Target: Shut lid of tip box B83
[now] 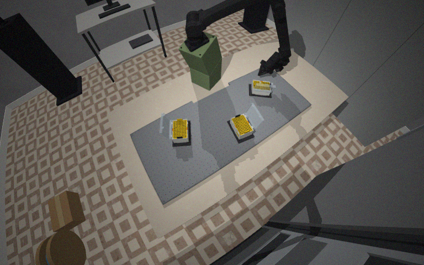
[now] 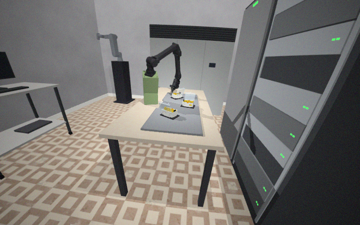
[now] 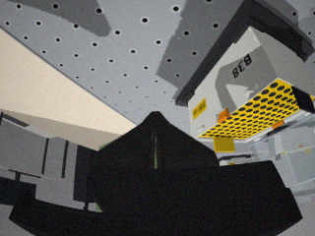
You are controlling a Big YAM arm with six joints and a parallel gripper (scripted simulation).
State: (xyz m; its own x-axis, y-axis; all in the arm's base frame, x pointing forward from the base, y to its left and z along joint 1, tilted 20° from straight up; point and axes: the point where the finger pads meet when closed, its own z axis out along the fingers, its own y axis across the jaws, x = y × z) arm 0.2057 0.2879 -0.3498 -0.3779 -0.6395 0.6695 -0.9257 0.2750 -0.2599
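My hand is 10 cm short of the tip box and 5 cm to the left of it. From my hand the other things lie so: tip box lid (28 cm ahead, 27 cm to the right, 4 cm above).
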